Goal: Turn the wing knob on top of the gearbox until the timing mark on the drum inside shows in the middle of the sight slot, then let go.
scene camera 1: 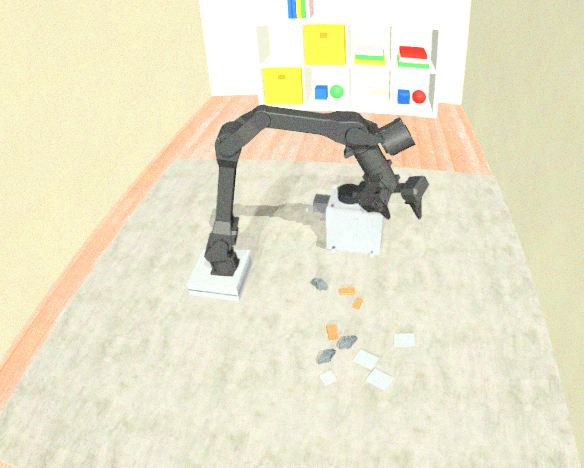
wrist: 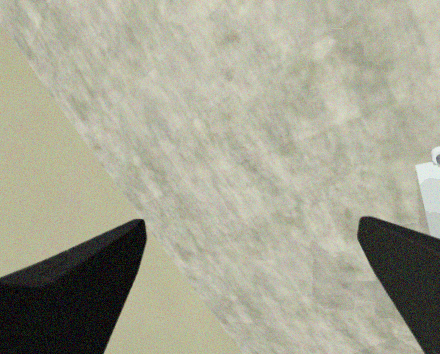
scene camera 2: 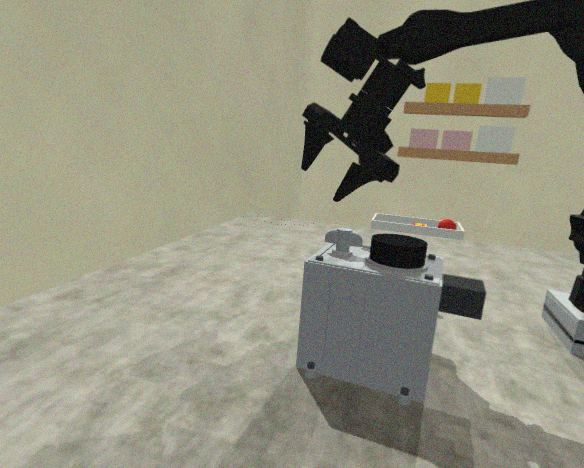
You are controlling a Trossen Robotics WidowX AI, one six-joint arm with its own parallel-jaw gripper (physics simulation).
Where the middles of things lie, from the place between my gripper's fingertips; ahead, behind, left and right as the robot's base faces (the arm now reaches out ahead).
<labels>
My hand is 80 mm past the wing knob [scene camera 2: 343, 237], 160 mm to the right of it and 70 mm above it. Also, from my hand: gearbox [scene camera 2: 369, 318] (150 mm behind, 160 mm to the left, 120 mm below).
</labels>
